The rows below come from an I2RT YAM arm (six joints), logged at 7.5 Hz.
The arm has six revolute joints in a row. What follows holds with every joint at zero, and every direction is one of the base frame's.
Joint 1 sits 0.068 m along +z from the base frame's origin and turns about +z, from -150 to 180 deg.
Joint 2 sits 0.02 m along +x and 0.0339 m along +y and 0.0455 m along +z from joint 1 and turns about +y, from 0 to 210 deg.
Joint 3 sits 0.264 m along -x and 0.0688 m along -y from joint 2 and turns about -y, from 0 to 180 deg.
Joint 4 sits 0.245 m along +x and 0.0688 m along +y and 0.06 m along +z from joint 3 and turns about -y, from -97 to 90 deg.
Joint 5 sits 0.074 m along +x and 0.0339 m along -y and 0.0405 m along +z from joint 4 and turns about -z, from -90 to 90 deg.
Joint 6 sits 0.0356 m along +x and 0.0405 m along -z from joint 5 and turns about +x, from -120 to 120 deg.
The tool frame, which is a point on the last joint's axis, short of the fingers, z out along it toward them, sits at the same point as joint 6; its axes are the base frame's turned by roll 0, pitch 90 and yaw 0 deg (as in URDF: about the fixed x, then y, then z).
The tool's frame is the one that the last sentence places.
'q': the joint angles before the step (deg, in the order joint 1, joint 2, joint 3, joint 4, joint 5, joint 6). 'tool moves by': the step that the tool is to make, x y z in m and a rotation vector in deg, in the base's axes. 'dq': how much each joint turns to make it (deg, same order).
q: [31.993, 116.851, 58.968, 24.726, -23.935, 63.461]
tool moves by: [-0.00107, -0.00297, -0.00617, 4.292, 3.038, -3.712]
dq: [-0.263, 0.834, -1.848, 5.147, 0.152, 6.866]
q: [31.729, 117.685, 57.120, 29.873, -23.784, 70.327]
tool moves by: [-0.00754, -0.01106, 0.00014, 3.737, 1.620, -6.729]
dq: [-0.498, -1.657, -4.445, 6.015, 3.490, 7.069]
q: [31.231, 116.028, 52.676, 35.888, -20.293, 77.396]
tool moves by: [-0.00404, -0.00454, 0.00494, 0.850, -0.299, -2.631]
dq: [-0.090, -1.666, -1.764, 1.375, 2.010, 1.756]
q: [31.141, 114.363, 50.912, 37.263, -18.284, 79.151]
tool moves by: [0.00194, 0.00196, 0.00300, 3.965, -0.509, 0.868]
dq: [-0.087, 0.604, -0.011, 3.962, -2.169, 2.600]
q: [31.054, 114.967, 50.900, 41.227, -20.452, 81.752]
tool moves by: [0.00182, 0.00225, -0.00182, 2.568, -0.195, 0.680]
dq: [0.027, 1.287, 0.166, 3.273, -1.385, 1.830]
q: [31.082, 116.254, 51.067, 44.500, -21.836, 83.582]
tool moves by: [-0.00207, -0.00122, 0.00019, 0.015, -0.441, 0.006]
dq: [0.010, -0.327, -0.693, 0.672, 0.079, -0.215]
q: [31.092, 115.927, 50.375, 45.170, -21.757, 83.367]
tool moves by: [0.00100, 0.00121, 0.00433, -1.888, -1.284, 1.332]
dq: [0.043, -0.772, 0.806, -2.498, -0.394, -2.792]
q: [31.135, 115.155, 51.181, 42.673, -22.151, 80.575]
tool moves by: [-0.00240, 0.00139, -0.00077, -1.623, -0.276, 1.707]
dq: [0.293, -0.312, 0.042, -1.770, -0.737, -2.109]
